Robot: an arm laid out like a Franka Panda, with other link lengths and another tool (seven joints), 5 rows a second.
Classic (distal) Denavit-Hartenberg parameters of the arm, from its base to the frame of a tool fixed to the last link. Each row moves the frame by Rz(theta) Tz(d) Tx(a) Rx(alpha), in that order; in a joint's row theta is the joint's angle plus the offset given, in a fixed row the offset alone. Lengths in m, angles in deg.
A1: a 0, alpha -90, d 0.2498, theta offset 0
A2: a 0, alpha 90, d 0, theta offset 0
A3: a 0.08, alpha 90, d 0.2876, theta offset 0
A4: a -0.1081, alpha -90, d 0, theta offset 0
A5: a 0, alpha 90, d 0.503, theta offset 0
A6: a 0.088, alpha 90, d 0, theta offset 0
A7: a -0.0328, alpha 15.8, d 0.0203, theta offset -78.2
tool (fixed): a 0, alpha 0, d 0.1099, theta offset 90
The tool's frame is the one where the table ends.
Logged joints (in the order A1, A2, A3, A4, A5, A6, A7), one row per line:
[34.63 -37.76 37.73 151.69 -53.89 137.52 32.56]
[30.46 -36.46 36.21 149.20 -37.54 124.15 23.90]
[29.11 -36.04 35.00 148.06 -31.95 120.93 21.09]
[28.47 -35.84 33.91 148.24 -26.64 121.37 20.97]
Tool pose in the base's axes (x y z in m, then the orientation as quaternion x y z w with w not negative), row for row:
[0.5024 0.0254 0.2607 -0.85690 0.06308 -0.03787 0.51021]
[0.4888 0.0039 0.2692 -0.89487 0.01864 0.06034 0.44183]
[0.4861 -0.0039 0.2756 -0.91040 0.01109 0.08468 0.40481]
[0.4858 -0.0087 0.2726 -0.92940 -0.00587 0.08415 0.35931]
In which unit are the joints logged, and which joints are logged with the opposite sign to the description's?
The joints are logged in degrees. Opposite sign: A3, A4, A5, A7.
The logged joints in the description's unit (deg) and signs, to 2 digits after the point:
[34.63 -37.76 -37.73 -151.69 53.89 137.52 -32.56]
[30.46 -36.46 -36.21 -149.20 37.54 124.15 -23.90]
[29.11 -36.04 -35.00 -148.06 31.95 120.93 -21.09]
[28.47 -35.84 -33.91 -148.24 26.64 121.37 -20.97]

